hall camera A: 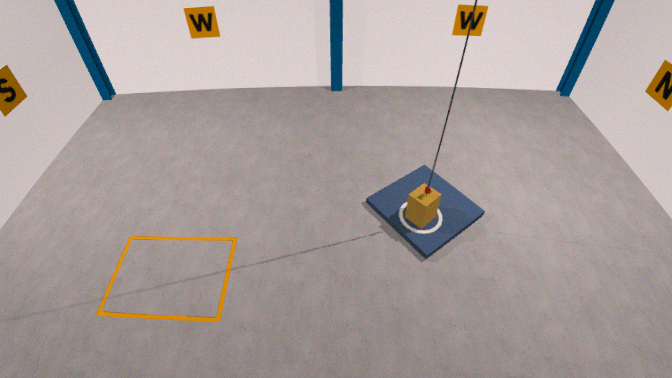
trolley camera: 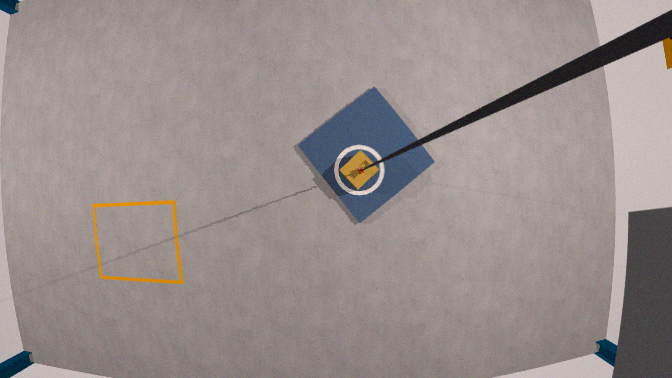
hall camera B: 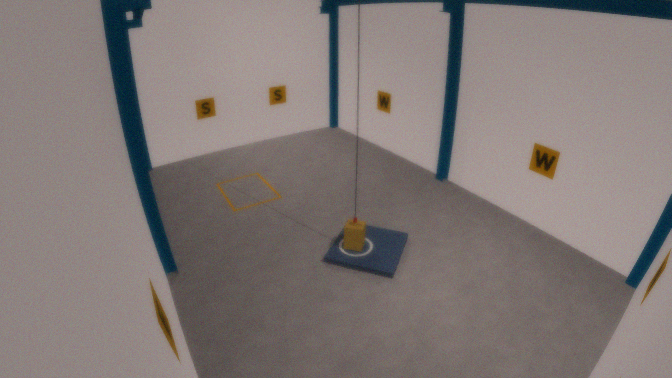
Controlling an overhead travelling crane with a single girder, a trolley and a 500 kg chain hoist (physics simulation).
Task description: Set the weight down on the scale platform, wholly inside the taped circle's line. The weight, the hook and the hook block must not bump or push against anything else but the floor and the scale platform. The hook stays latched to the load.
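The yellow box-shaped weight [hall camera A: 421,212] [hall camera B: 354,237] [trolley camera: 352,165] is upright over the blue scale platform [hall camera A: 457,210] [hall camera B: 390,247] [trolley camera: 372,112]. In the trolley view its top lies inside the white taped circle [hall camera A: 401,216] [hall camera B: 371,246] [trolley camera: 337,170], near its middle, with corners close to the line. In hall camera A its lower edges also look inside the line. It seems to stand on the platform; a very small gap cannot be ruled out. My red hook [hall camera A: 427,190] [hall camera B: 355,220] [trolley camera: 360,171] is at the weight's top, latched to it. The chain above looks straight. Latch details are too small to see.
An orange marked rectangle [hall camera A: 183,239] [hall camera B: 225,198] [trolley camera: 134,203] lies on the floor, apart from the platform. Blue columns [hall camera A: 336,47] [hall camera B: 450,95] stand along the walls. A dark grey surface [trolley camera: 647,290] shows at the trolley view's right edge.
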